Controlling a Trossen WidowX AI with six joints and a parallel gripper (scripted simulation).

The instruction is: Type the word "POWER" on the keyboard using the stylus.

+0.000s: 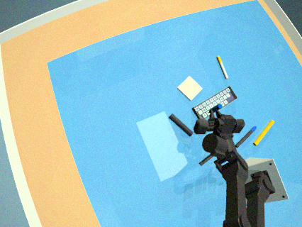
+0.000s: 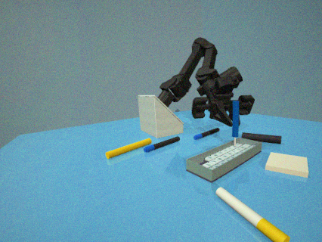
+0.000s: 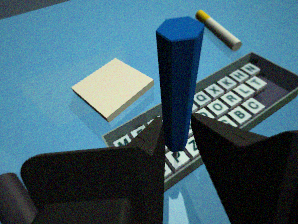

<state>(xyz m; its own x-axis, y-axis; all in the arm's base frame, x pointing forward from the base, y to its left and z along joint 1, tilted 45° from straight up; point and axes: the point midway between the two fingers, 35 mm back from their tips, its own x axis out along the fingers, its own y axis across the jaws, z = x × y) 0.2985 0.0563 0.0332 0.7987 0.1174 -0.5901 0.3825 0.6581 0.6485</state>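
Now: the blue stylus 20 mm below my gripper tip. Also, from my gripper tip: cream notepad (130 mm ahead, 20 mm to the left, 70 mm below); then dark rod (130 mm to the left, 60 mm below); then stylus tip (50 mm below).
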